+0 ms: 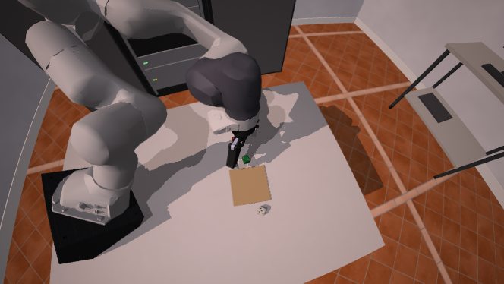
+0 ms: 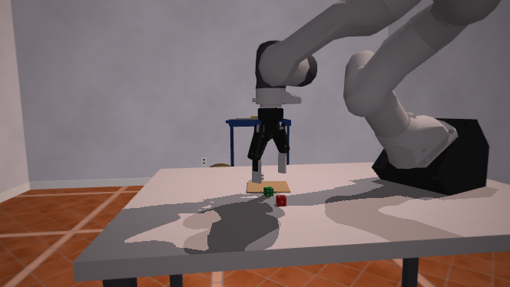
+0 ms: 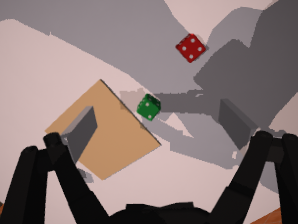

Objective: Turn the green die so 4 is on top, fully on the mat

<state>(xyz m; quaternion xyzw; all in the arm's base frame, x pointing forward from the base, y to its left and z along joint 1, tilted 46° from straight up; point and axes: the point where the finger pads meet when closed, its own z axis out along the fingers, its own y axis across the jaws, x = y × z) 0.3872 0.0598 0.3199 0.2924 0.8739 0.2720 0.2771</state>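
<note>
The red die lies 7 cm to the left of my hand, 6 cm below it and 4 cm behind it. The rest, counted from my hand: white die: 22 cm to the right, 6 cm below, 6 cm ahead; then green die: 6 cm below, 2 cm to the right, 1 cm ahead; then tan mat: 12 cm to the right, 7 cm below, 2 cm ahead.
</note>
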